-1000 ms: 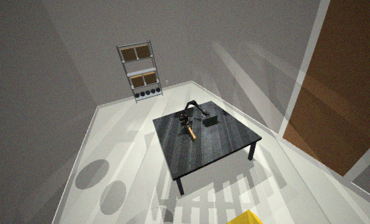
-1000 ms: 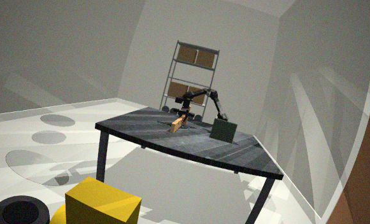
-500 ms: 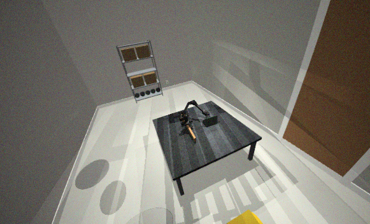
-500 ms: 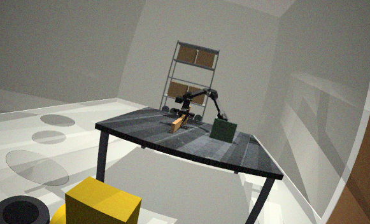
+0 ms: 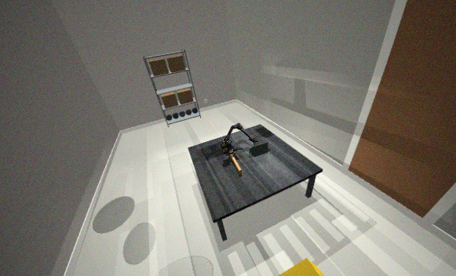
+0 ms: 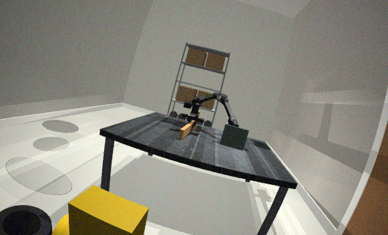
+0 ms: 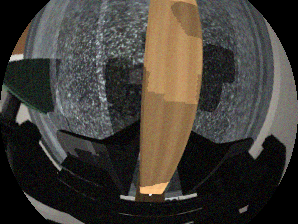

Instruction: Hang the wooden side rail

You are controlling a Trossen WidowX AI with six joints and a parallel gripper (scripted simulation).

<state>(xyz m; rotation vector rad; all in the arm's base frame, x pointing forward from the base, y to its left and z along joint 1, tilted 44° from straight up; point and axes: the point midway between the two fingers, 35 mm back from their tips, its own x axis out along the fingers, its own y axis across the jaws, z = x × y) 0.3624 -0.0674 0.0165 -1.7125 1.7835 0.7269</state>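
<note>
The wooden post lies 14 cm to the right of my gripper tip and 4 cm above it.
</note>
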